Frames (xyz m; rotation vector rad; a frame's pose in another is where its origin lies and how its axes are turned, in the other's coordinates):
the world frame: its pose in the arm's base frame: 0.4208 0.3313 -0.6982 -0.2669 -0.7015 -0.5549
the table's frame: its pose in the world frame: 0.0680 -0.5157 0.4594 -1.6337 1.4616 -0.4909
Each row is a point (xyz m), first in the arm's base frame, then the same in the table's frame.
Working: the arm's base frame: its pose in the table's frame: 0.0536 -0.2775 0.1152 1.0337 -1.3055 1.4574

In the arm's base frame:
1: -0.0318 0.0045 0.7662
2: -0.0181 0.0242 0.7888
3: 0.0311 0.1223 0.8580
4: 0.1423 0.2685 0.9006
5: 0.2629 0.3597 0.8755
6: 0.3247 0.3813 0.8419
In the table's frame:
1: 0.0721 -1.0430 0.1559
2: 0.0500 -1.0652 0.1664
3: -0.0559 -1.1339 0.1961
4: -0.2244 -1.1729 0.2712
5: -0.3433 -1.1413 0.3626
6: -0.3803 -1.1034 0.4137

